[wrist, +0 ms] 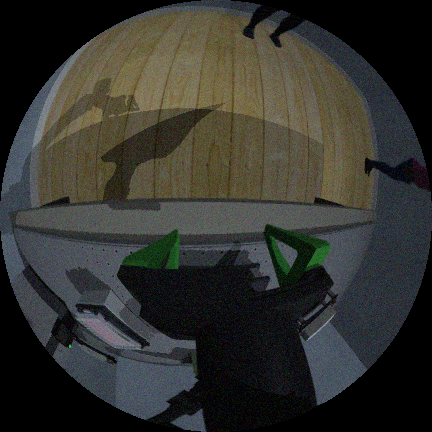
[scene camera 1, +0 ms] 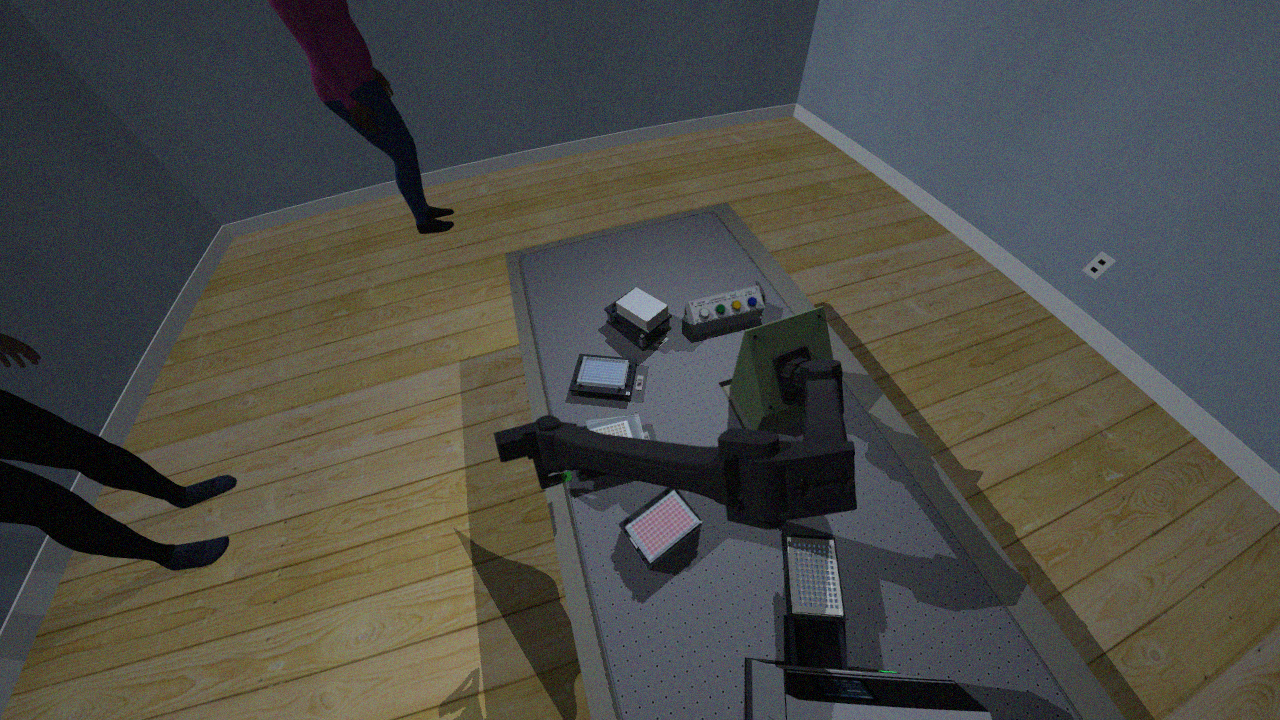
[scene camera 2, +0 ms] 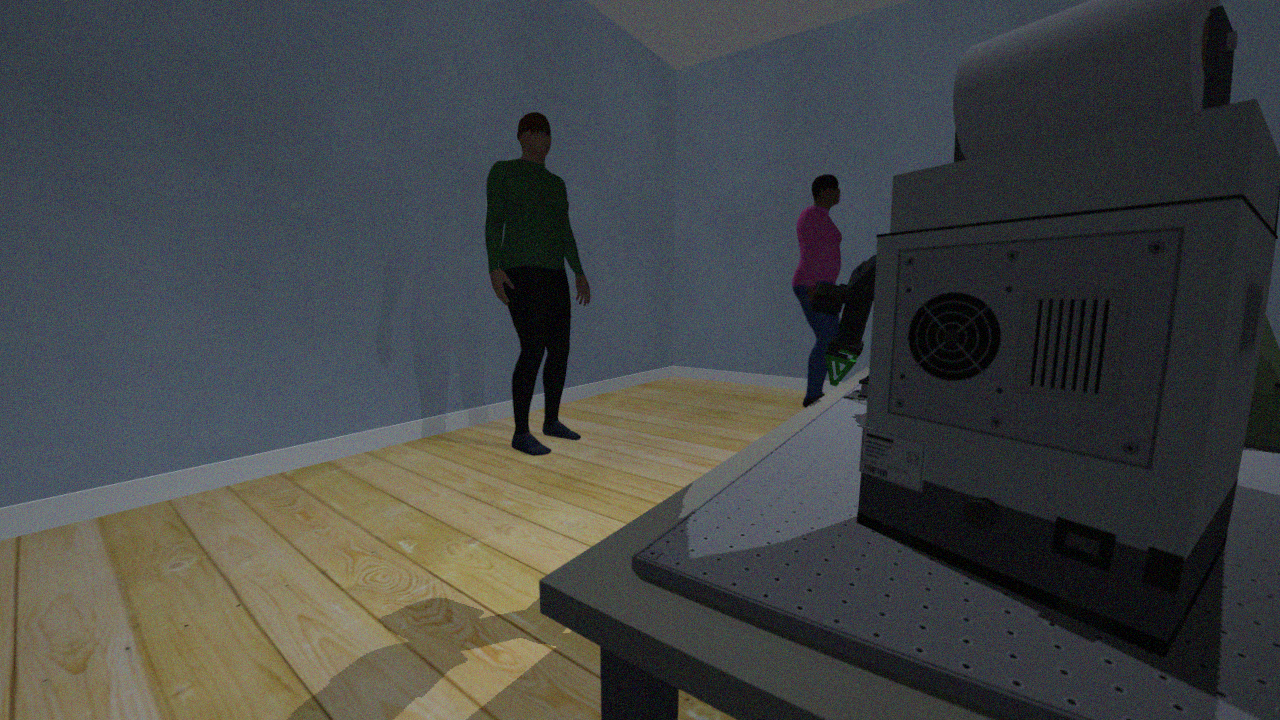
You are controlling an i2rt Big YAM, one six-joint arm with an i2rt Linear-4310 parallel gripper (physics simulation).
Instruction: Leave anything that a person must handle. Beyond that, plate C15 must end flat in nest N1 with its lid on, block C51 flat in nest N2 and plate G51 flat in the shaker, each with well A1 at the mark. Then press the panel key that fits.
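My gripper [scene camera 1: 565, 477] [scene camera 2: 842, 365] [wrist: 222, 231] is open, with nothing between its green fingers, low near the table's long edge. A pale plate [scene camera 1: 615, 428] shows partly behind the arm beside it. A pink-welled plate [scene camera 1: 662, 526] [wrist: 102, 327] sits tilted in the scene view, nearer the large instrument. A blue-welled plate [scene camera 1: 603, 371] lies in a dark nest, and a white block [scene camera 1: 641, 307] sits on a dark device beyond. A silver-grey welled plate [scene camera 1: 813, 574] lies on a black carrier. The key panel [scene camera 1: 725, 308] has white, green, yellow and blue keys. Labels and A1 marks are unreadable.
A large grey instrument [scene camera 2: 1029, 438] stands at the table's end. A green upright plate [scene camera 1: 760, 376] stands behind the arm. A person in green [scene camera 2: 528, 214] and one in pink [scene camera 1: 338, 53] [scene camera 2: 818, 246] stand on the floor beyond the table [scene camera 2: 608, 608].
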